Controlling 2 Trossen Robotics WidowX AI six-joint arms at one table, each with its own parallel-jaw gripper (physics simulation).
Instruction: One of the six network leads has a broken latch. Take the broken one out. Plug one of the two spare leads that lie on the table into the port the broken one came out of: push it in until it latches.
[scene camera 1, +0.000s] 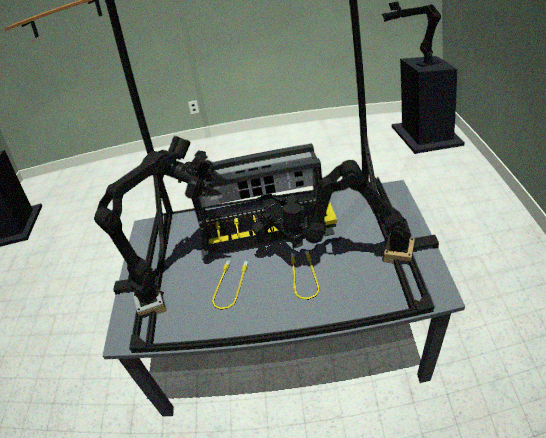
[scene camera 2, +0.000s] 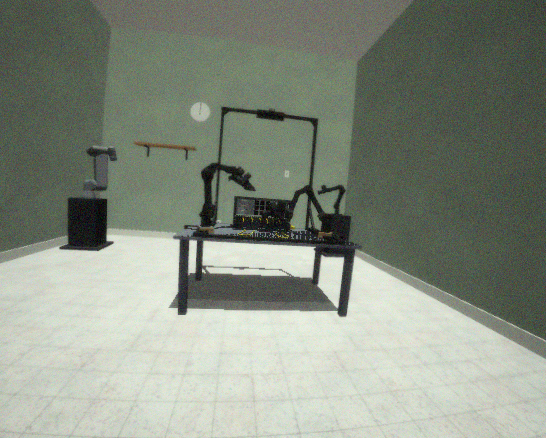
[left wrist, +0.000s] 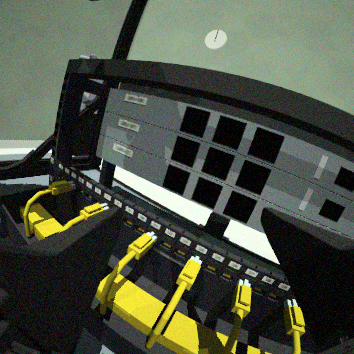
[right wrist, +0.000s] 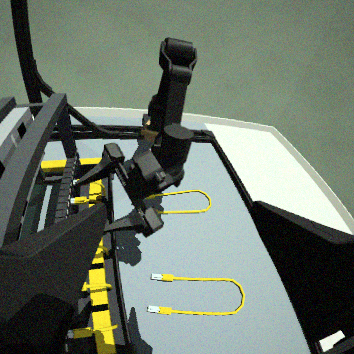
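Seen in the pictures: left gripper, fingertip midpoint: (scene camera 1: 264, 205) (scene camera 2: 266, 211) (left wrist: 192, 214) (right wrist: 84, 207); right gripper, fingertip midpoint: (scene camera 1: 223, 187) (scene camera 2: 254, 189) (right wrist: 180, 209); left arm's base, link origin: (scene camera 1: 399, 245) (scene camera 2: 325, 232) (right wrist: 155, 127); right arm's base, link origin: (scene camera 1: 147, 297) (scene camera 2: 205, 226).
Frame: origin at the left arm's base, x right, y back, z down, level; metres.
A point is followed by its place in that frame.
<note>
Several yellow network leads are in a row along the dark port strip (left wrist: 142, 218) @[x 0.004, y -0.566, z -0.060 m]; in the left wrist view their plugs include a third plug (left wrist: 142, 245) @[x -0.010, y -0.535, z -0.052 m], a fourth plug (left wrist: 190, 272) @[x 0.014, y -0.491, z -0.053 m] and a fifth plug (left wrist: 241, 297) @[x 0.037, y -0.448, z -0.053 m]. Which latch is broken I cannot tell. My left gripper (left wrist: 192, 214) @[x -0.012, y -0.492, z -0.116 m] (right wrist: 84, 207) @[x -0.012, y -0.492, z -0.116 m] is open and empty in front of the strip. My right gripper (right wrist: 180, 209) @[x -0.150, y -0.552, z -0.284 m] (scene camera 1: 220, 186) @[x -0.150, y -0.552, z -0.284 m] is open and empty, high at the rack's left end in scene camera 1. One spare lead (scene camera 1: 222, 308) @[x -0.381, y -0.523, z 0.038 m] (right wrist: 243, 296) @[x -0.380, y -0.532, z 0.036 m] and another spare lead (scene camera 1: 305, 298) @[x -0.270, y -0.270, z 0.038 m] (right wrist: 210, 202) @[x -0.271, y -0.277, z 0.036 m] lie looped on the table.
The rack (left wrist: 200, 81) @[x 0.014, y -0.553, z -0.207 m] stands behind the port strip, with a grey panel of square black openings. A yellow-topped bar (left wrist: 145, 310) @[x -0.014, y -0.499, z 0.002 m] runs below the plugs. Tall dark posts (scene camera 1: 127, 75) @[x 0.028, y -0.981, z -0.635 m] rise behind the table (scene camera 1: 350, 300) @[x -0.245, y -0.124, z 0.042 m]. The left arm's shadow falls near the right-hand spare lead in scene camera 1.
</note>
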